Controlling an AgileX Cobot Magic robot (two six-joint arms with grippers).
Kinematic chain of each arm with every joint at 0, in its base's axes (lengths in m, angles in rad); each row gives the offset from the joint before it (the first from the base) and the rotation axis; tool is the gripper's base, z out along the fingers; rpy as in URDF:
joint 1: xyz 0 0 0.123 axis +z
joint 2: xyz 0 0 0 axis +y
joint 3: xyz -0.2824 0 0.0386 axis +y
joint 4: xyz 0.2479 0 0.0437 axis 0.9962 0 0.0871
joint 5: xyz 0 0 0 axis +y
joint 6: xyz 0.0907 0 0.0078 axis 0.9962 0 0.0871
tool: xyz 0 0 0 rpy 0 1.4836 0
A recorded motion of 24 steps. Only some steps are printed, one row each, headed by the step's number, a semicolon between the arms.
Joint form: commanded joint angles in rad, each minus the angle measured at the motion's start. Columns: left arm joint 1, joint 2, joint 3, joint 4, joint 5, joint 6; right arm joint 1, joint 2, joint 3, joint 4, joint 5, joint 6.
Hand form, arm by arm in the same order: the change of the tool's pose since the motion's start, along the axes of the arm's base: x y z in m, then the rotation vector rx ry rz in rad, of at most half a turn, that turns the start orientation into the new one. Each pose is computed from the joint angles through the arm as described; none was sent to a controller.
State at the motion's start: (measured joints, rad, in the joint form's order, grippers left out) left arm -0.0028 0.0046 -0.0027 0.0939 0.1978 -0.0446; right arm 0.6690 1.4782 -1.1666 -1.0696 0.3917 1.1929
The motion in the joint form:
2: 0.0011 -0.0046 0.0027 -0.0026 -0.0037 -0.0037; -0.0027 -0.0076 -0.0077 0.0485 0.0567 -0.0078
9: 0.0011 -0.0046 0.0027 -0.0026 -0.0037 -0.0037; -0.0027 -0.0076 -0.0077 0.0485 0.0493 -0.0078
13: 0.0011 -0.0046 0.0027 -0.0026 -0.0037 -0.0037; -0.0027 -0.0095 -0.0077 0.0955 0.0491 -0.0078
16: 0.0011 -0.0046 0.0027 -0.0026 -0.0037 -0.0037; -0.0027 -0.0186 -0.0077 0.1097 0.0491 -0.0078
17: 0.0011 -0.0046 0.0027 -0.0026 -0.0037 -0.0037; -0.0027 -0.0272 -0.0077 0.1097 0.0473 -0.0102
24: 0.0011 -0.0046 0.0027 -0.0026 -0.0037 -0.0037; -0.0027 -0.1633 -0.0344 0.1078 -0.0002 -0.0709
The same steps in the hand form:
2: -0.0002 0.0000 -0.0003 -0.0063 -0.0056 0.0009; -0.0007 -0.0057 0.0017 0.0139 0.0312 -0.0579
9: -0.0002 0.0000 -0.0003 -0.0063 -0.0056 0.0009; -0.0007 -0.0051 0.0020 0.0172 0.0291 -0.0517
13: -0.0002 0.0000 -0.0003 -0.0063 -0.0056 0.0009; -0.0019 -0.0048 0.0011 0.0541 0.0568 -0.0609
16: -0.0002 0.0000 -0.0003 -0.0063 -0.0056 0.0009; -0.0038 -0.0058 0.0037 0.0707 0.0587 -0.0634
17: -0.0002 0.0000 -0.0003 -0.0063 -0.0056 0.0009; -0.0053 -0.0068 0.0066 0.0749 0.0509 -0.0605
24: -0.0002 0.0000 -0.0003 -0.0063 -0.0056 0.0009; -0.0316 -0.0235 0.0607 0.1426 -0.1101 0.0063

